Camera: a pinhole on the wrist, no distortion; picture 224 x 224 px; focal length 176.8 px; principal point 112.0 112.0 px. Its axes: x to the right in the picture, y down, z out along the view. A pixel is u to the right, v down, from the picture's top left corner.
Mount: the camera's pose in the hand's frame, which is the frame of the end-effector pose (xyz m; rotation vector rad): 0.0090 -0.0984 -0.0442 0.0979 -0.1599 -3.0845
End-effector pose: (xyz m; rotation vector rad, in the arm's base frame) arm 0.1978 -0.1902 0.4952 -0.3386 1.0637 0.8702
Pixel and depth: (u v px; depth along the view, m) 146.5 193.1 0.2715
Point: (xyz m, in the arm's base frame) 0.4818 -0.1930 0.6246
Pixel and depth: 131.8 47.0 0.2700
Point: 0.3000 -0.0610 0.6374
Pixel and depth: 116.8 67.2 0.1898
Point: 0.3054 -0.1281 0.5657
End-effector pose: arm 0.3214 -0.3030 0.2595 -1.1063 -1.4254 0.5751
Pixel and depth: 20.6 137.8 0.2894
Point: 0.0670 -0.1599 0.3649
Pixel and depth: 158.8 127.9 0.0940
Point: 0.2439 -0.3518 0.3240
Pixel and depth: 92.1 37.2 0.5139
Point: -0.0484 -0.0965 0.0349
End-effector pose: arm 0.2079 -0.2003 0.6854 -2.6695 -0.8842 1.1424
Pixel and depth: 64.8 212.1 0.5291
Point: -0.2388 0.0816 0.3375
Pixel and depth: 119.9 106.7 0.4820
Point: -0.1319 -0.2492 0.4178
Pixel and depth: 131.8 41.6 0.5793
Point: -0.1094 -0.4746 0.3355
